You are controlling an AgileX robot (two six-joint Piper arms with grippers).
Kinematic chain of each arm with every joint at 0, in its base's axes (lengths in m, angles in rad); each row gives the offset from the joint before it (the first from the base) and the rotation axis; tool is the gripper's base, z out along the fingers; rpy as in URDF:
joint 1: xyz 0 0 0.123 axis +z
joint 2: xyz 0 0 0 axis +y
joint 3: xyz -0.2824 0 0.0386 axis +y
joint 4: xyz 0.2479 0 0.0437 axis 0.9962 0 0.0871
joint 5: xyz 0 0 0 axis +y
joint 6: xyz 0.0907 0 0.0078 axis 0.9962 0 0.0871
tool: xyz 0 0 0 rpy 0 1.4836 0
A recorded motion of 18 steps. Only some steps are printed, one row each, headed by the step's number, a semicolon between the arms.
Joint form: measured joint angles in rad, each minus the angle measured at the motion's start. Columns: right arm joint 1, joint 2, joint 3, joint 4, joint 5, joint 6; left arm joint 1, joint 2, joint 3, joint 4, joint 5, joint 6.
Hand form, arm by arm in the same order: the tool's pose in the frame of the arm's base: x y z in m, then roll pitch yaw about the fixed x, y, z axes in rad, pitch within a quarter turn. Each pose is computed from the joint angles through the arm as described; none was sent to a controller.
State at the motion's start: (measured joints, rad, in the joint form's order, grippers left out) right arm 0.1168 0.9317 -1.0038 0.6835 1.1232 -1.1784; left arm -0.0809 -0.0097 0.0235 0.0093 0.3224 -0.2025
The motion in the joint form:
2: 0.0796 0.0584 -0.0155 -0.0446 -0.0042 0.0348; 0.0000 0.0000 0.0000 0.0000 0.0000 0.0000
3: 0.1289 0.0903 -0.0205 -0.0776 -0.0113 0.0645; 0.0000 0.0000 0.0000 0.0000 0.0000 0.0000
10: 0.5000 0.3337 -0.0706 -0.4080 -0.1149 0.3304; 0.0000 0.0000 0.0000 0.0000 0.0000 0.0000
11: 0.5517 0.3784 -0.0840 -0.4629 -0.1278 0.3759; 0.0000 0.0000 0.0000 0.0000 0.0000 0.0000
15: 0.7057 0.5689 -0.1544 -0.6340 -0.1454 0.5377; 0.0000 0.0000 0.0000 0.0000 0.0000 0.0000
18: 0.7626 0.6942 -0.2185 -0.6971 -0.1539 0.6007; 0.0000 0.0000 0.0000 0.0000 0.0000 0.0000
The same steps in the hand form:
2: 0.1580 0.0813 0.3705 -2.8968 0.8133 -1.8106; 0.0538 -0.0041 0.1766 -2.4955 1.2570 -2.5491
3: 0.1628 0.0888 0.3651 -2.9328 0.7815 -1.8148; 0.0538 -0.0041 0.1766 -2.4955 1.2570 -2.5491
10: 0.1870 0.1583 0.3210 -2.9833 0.5036 -1.7290; 0.0538 -0.0041 0.1766 -2.4955 1.2570 -2.5491
11: 0.1896 0.1711 0.3132 -2.9775 0.4589 -1.7111; 0.0538 -0.0041 0.1766 -2.4955 1.2570 -2.5491
15: 0.1993 0.2202 0.2795 -2.9741 0.2982 -1.6738; 0.0538 -0.0041 0.1766 -2.4955 1.2570 -2.5491
18: 0.2078 0.2495 0.2583 -2.9719 0.2305 -1.6587; 0.0538 -0.0041 0.1766 -2.4955 1.2570 -2.5491

